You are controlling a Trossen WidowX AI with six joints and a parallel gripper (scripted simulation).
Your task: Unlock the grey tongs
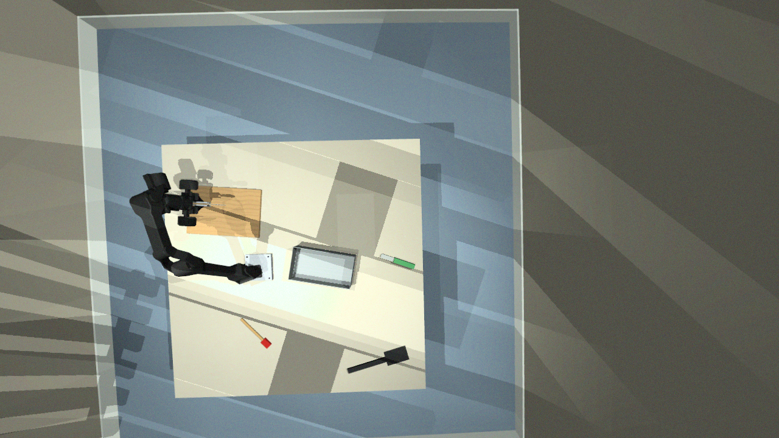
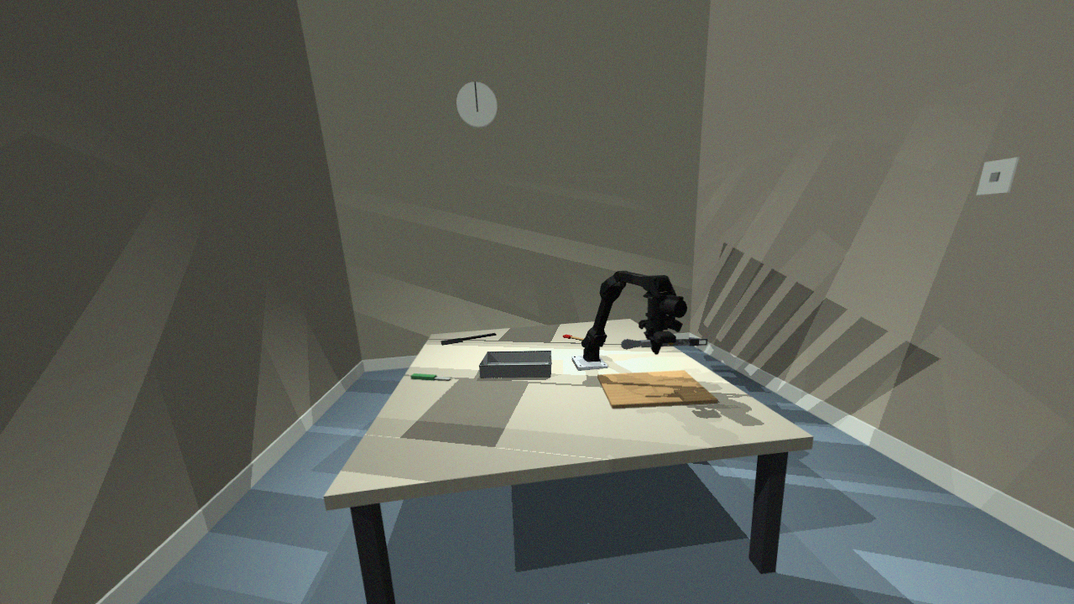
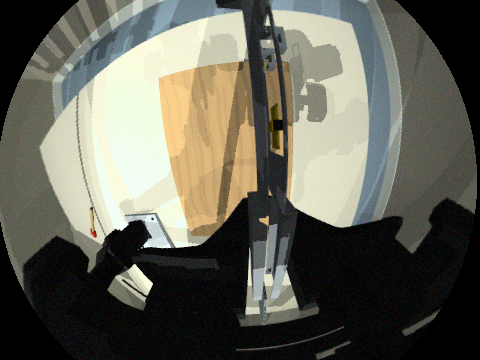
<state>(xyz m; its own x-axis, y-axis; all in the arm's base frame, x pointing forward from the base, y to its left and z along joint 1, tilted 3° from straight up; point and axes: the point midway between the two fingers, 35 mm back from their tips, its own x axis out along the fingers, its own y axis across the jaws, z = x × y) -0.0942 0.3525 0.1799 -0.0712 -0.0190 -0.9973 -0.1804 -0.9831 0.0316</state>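
Right now the wooden board is 10 mm behind my gripper tip, 30 mm to the right of it and 150 mm below it. From my gripper tip the other things lie so: grey roasting tin (450 mm ahead, 370 mm to the right, 130 mm below); then black spatula (680 mm ahead, 900 mm to the right, 150 mm below); then red-headed wooden tool (70 mm ahead, 680 mm to the right, 150 mm below).
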